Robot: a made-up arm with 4 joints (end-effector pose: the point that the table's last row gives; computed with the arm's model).
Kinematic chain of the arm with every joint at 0, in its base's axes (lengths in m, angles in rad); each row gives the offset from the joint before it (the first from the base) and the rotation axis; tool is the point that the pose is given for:
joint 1: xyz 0 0 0.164 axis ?
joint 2: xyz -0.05 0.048 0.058 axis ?
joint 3: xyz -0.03 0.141 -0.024 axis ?
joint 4: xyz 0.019 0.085 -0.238 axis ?
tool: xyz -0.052 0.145 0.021
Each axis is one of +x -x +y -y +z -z.
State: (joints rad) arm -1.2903 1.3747 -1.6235 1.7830
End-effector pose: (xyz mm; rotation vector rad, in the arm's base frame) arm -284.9 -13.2 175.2 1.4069 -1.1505 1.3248
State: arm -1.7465 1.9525 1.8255 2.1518
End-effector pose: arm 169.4 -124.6 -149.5 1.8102 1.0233 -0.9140
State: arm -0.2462 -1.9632 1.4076 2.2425
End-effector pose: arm -220.4 427.8 85.8 -0.9290 0.3858 1.1997
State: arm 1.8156 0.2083 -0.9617 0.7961
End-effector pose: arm -147.7 199.5 386.9 0.7221 0.7821 0.5392
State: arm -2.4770 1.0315 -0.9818 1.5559
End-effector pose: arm -318.5 -197.8 153.1 0.9747 -0.4172 2.1785
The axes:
joint 1: +x
joint 2: +y
joint 3: +x
joint 4: +y

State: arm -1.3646 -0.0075 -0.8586 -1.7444
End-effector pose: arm -69.8 -300.5 -19.0 -1.5421 -0.9152 1.8400
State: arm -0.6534 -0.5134 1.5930 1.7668
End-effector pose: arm -136.0 450.1 135.2 0.2310 1.3657 1.1067
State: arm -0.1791 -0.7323 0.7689 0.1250
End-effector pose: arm -84.2 493.9 81.1 0.5372 -0.5403 0.3711
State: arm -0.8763 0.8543 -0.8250 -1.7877
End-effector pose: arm -358.9 -58.5 -53.4 -0.9736 -0.4646 1.1737
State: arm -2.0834 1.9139 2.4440 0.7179
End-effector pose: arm 214.4 -63.6 46.6 0.7038 -0.6421 -1.2242
